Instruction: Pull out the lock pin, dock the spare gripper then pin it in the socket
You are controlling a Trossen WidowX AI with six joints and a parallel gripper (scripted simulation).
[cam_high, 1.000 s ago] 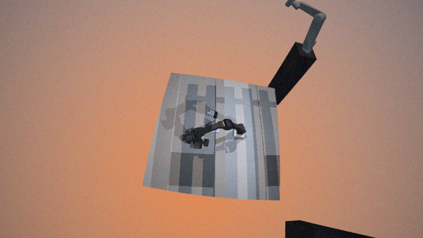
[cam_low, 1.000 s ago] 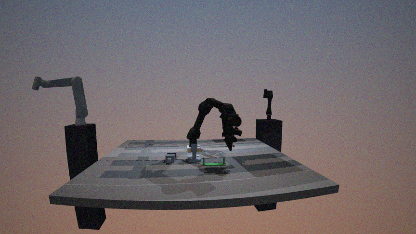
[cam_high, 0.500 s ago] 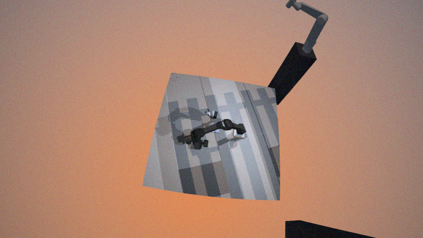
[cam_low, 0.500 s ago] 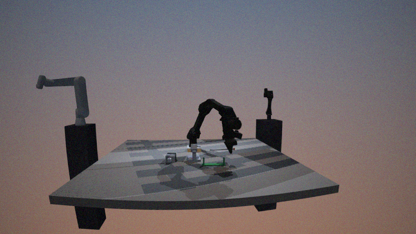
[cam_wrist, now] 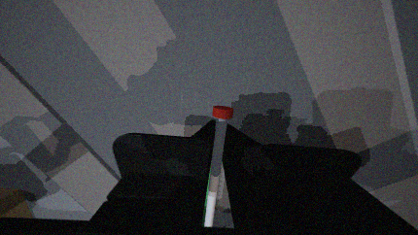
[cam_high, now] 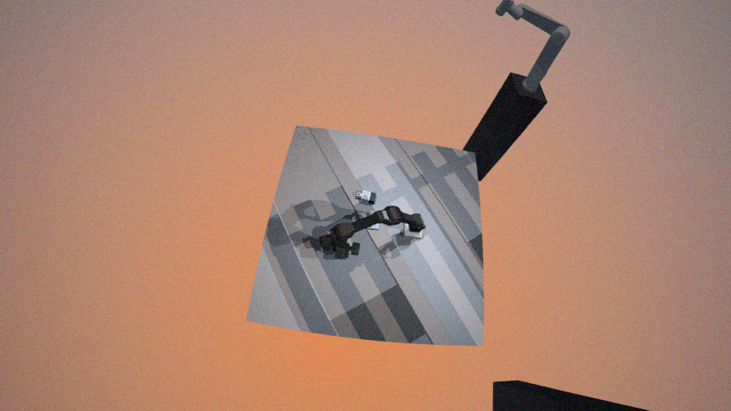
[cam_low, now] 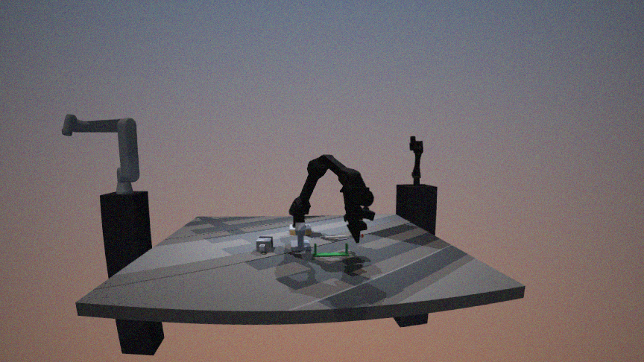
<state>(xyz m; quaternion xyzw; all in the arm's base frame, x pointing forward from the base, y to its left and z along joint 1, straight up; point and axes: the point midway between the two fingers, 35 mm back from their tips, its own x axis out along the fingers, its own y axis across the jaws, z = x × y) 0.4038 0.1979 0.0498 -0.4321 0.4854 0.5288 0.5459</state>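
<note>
Right now my gripper tip is 1 cm past the green bracket, 10 cm to the left of it and 3 cm above it. Round my gripper tip: spare gripper (11 cm behind, 37 cm to the right, 3 cm below); socket (12 cm behind, 21 cm to the right).
</note>
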